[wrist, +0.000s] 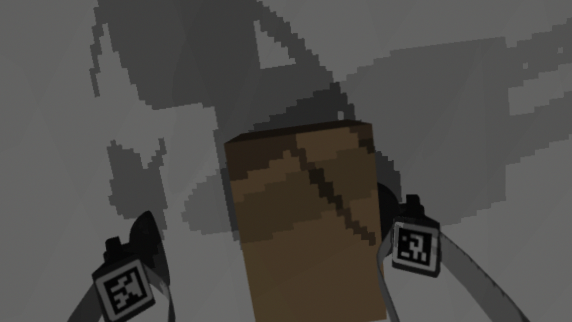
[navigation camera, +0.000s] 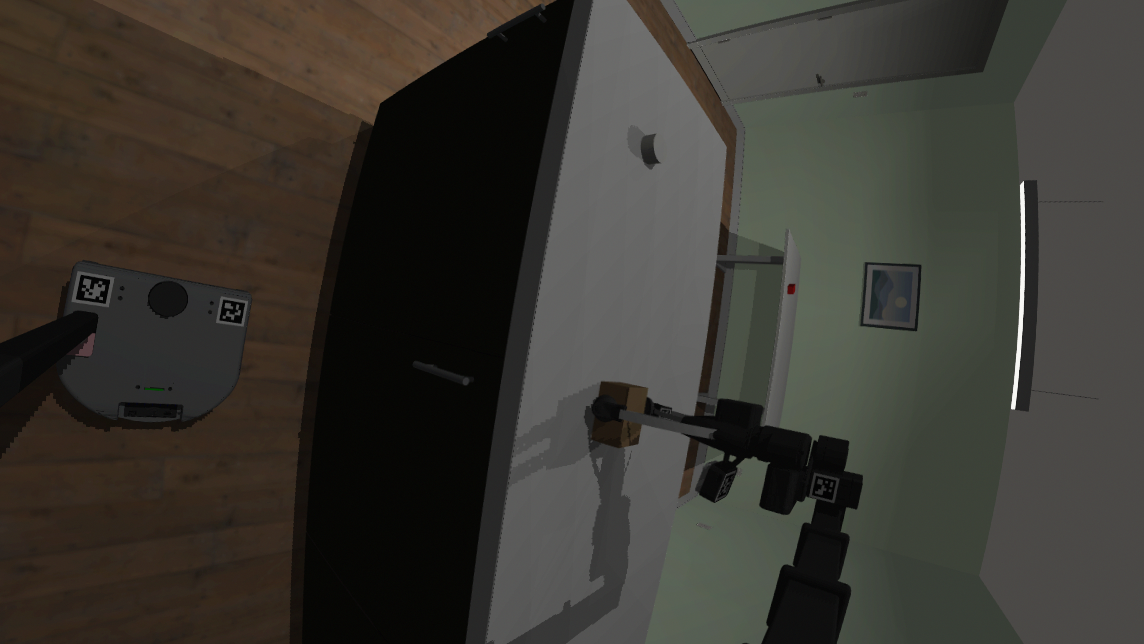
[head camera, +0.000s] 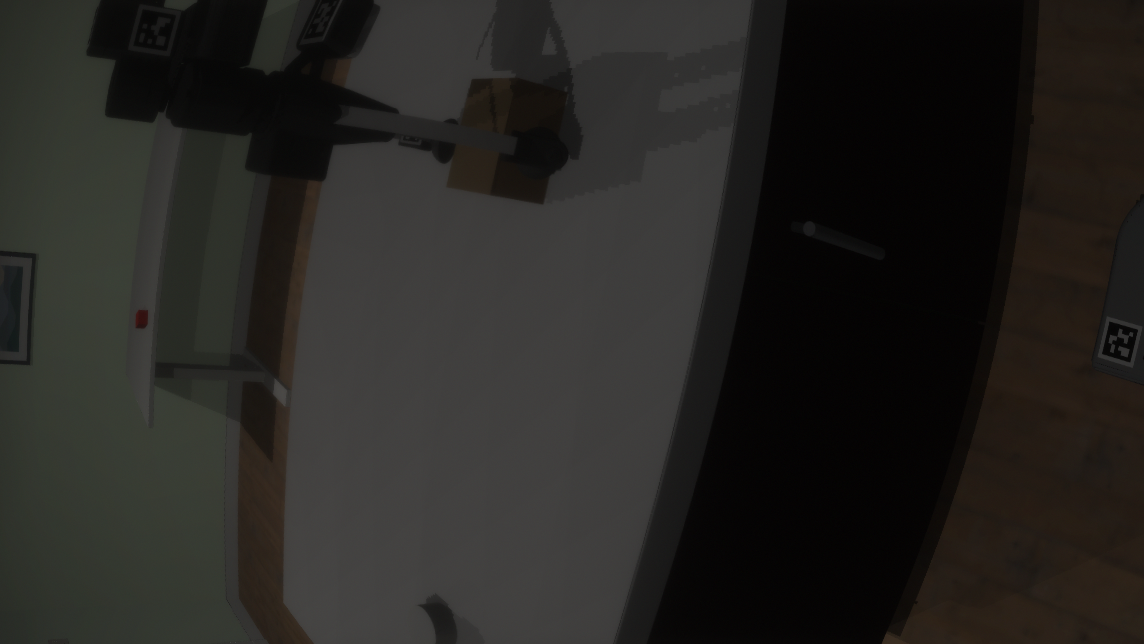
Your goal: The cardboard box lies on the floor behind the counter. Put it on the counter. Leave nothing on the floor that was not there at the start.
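Places are measured from the robot's base along level axes (x ahead, y left, z up), in centimetres.
Pixels of known places: gripper, fingertip midpoint: [wrist: 262,222] [navigation camera: 618,406] [head camera: 505,149]; robot's base at its link origin: [navigation camera: 168,297].
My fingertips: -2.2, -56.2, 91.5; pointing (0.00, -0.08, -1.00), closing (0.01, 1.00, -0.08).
Ahead of a thing's pixels: the offset from my fingertips to its top centre, as dx, dy, dz. "spot": to the spot under its first point. Level surfaces: height alone.
The cardboard box @(-0.7, +2.6, +4.5) [head camera: 512,102] [navigation camera: 626,432] [wrist: 310,225] stands on the white top of the counter @(dz -0.5) [head camera: 480,360] [navigation camera: 600,280] [wrist: 50,160], partly in the arm's shadow. My gripper [head camera: 493,146] [navigation camera: 630,409] [wrist: 262,222] is open, with its fingers on either side of the box. In the wrist view the left finger stands well apart from the box. The right fingertip is close against the box's right side and partly hidden by it; whether they touch I cannot tell. The box's lower end is cut off in that view.
A small grey cylindrical thing @(+43.1, +2.3, +1.9) [head camera: 440,621] [navigation camera: 652,149] stands farther along the counter. A raised white shelf [head camera: 148,240] [navigation camera: 782,352] with a red cube [head camera: 140,319] [navigation camera: 790,288] runs along the far side. My base [head camera: 1128,280] [navigation camera: 168,352] is on the wooden floor before the black front @(spot: +11.2, +19.9, -35.5) [head camera: 880,360] [navigation camera: 400,280].
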